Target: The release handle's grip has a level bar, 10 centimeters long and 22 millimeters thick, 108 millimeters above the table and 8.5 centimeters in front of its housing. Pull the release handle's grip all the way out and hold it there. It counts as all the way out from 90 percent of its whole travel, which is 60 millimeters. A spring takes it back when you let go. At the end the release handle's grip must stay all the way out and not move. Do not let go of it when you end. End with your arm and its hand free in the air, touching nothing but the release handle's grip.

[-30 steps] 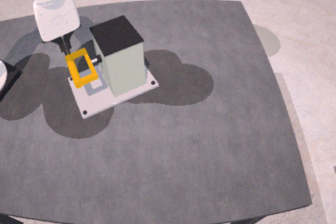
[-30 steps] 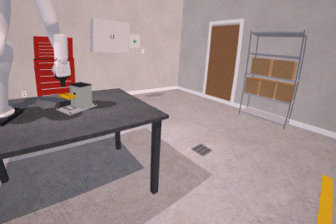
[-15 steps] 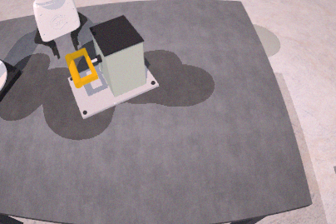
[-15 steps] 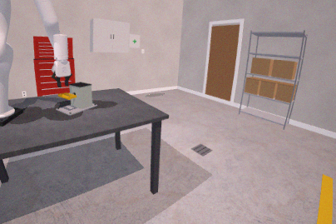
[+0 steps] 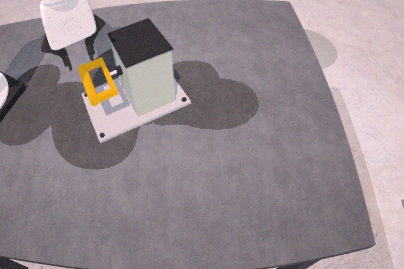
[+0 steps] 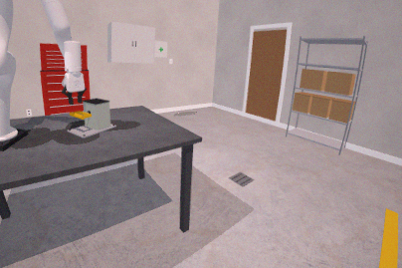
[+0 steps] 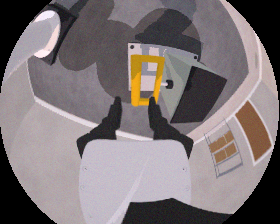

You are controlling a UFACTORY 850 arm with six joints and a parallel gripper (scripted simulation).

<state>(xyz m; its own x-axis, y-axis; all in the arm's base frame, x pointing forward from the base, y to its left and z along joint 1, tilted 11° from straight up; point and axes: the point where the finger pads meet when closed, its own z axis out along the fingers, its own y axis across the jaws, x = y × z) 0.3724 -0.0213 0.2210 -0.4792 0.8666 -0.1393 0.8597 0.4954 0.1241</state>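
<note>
Right now the baseplate is 19 cm below my hand, 8 cm ahead of it and 5 cm to the left of it.
</note>
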